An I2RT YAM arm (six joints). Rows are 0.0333 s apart.
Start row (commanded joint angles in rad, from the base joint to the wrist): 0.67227, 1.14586, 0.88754, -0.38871, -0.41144, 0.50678
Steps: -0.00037, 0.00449, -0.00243, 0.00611, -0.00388, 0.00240; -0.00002, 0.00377, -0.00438, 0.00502, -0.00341, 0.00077; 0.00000, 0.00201, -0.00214, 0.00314, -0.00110, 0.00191; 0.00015, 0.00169, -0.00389, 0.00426, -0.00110, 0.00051; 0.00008, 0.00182, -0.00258, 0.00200, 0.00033, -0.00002; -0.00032, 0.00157, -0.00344, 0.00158, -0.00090, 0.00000; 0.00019, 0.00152, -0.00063, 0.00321, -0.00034, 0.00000; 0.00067, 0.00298, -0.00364, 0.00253, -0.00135, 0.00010; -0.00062, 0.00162, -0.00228, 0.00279, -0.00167, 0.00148; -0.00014, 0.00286, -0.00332, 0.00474, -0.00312, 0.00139; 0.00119, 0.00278, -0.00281, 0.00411, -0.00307, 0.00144; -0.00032, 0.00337, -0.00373, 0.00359, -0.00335, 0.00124; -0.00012, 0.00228, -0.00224, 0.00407, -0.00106, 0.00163; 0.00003, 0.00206, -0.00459, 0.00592, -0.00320, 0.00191; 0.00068, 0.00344, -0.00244, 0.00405, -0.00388, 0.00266; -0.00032, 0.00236, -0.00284, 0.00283, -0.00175, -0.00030; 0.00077, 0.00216, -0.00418, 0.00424, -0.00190, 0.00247; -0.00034, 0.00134, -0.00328, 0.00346, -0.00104, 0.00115; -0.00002, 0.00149, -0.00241, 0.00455, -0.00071, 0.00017; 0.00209, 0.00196, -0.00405, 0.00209, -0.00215, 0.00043
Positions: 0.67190, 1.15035, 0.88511, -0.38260, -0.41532, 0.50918; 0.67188, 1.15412, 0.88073, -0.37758, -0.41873, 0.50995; 0.67188, 1.15613, 0.87859, -0.37444, -0.41983, 0.51186; 0.67203, 1.15782, 0.87470, -0.37018, -0.42093, 0.51237; 0.67211, 1.15964, 0.87212, -0.36818, -0.42060, 0.51235; 0.67179, 1.16121, 0.86868, -0.36660, -0.42150, 0.51235; 0.67198, 1.16273, 0.86805, -0.36339, -0.42184, 0.51235; 0.67265, 1.16571, 0.86441, -0.36086, -0.42319, 0.51245; 0.67203, 1.16733, 0.86213, -0.35807, -0.42486, 0.51393; 0.67189, 1.17019, 0.85881, -0.35333, -0.42798, 0.51532; 0.67308, 1.17297, 0.85600, -0.34922, -0.43105, 0.51676; 0.67276, 1.17634, 0.85227, -0.34563, -0.43440, 0.51800; 0.67264, 1.17862, 0.85003, -0.34156, -0.43546, 0.51963; 0.67267, 1.18068, 0.84544, -0.33564, -0.43866, 0.52154; 0.67335, 1.18412, 0.84300, -0.33159, -0.44254, 0.52420; 0.67303, 1.18648, 0.84016, -0.32876, -0.44429, 0.52390; 0.67380, 1.18864, 0.83598, -0.32452, -0.44619, 0.52637; 0.67346, 1.18998, 0.83270, -0.32106, -0.44723, 0.52752; 0.67344, 1.19147, 0.83029, -0.31651, -0.44794, 0.52769; 0.67553, 1.19343, 0.82624, -0.31442, -0.45009, 0.52812
